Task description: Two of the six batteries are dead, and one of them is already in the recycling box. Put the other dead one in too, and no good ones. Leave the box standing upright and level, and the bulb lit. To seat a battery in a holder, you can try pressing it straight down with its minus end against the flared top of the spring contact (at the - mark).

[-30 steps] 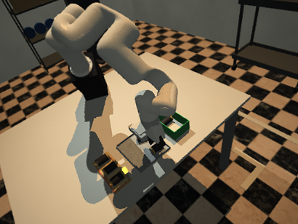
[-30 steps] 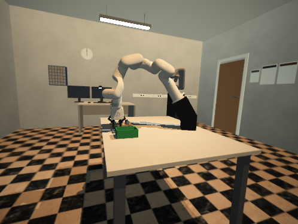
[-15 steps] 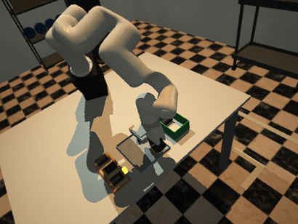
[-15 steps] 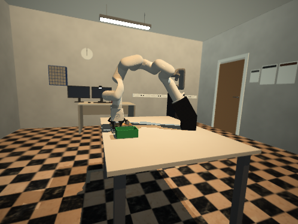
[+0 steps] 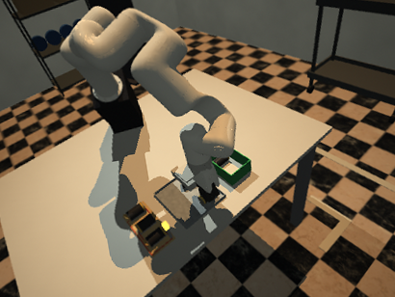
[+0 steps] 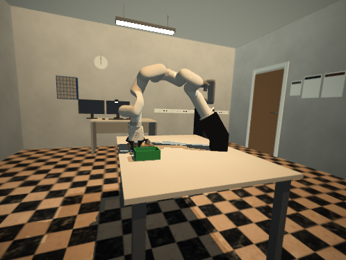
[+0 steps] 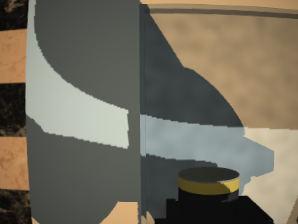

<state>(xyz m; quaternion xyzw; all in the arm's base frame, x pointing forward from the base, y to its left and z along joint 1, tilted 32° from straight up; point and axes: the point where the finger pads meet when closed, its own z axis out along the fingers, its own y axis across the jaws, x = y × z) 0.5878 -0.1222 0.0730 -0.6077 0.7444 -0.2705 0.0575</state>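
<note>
Now: the green recycling box 1 cm behind my hand, 15 cm to the left of it and 2 cm below it. Round my hand: grey tray (7 cm behind, 2 cm to the right, 3 cm below).
</note>
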